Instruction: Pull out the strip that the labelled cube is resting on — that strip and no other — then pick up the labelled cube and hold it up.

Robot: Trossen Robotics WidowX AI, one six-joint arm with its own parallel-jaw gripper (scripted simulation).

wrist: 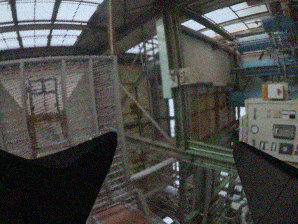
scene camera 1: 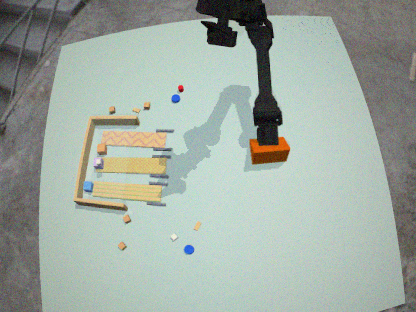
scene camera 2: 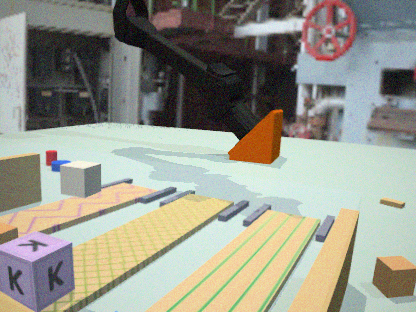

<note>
My gripper is open and holds nothing. I also see a wooden u-shaped frame.
</note>
